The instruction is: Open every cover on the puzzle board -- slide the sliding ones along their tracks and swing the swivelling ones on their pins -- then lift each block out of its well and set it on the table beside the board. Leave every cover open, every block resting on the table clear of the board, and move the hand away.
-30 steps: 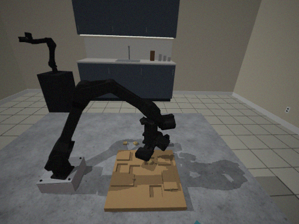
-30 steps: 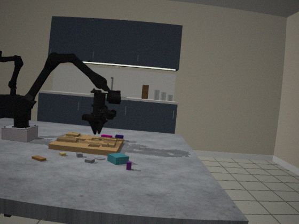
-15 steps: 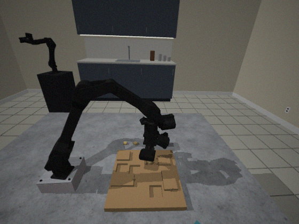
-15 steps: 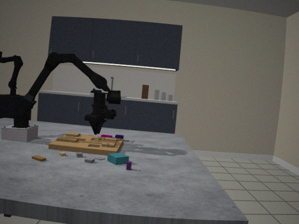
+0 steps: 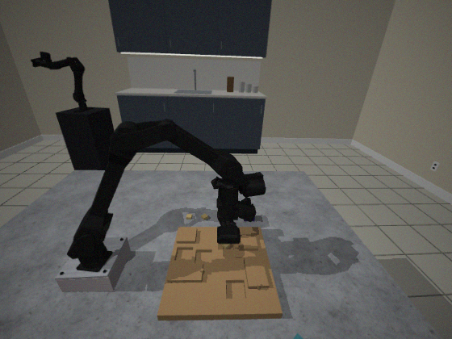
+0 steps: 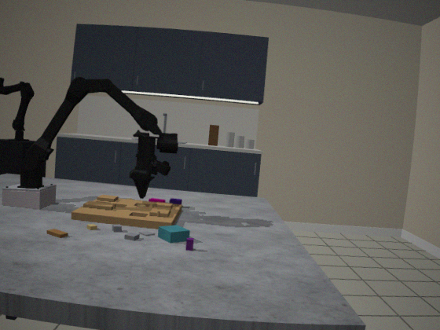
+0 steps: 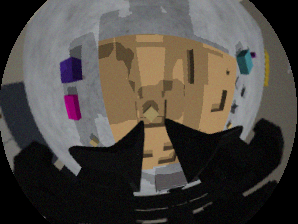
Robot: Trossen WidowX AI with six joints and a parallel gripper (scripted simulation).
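My gripper tip is now 50 mm to the left of the tan puzzle board, 30 mm above it and 20 mm past it. Round my gripper tip: purple block 170 mm to the left, 70 mm ahead, 30 mm below; then magenta block 180 mm to the left, 40 mm below, 10 mm behind; then teal block 280 mm to the right, 190 mm ahead, 30 mm below.
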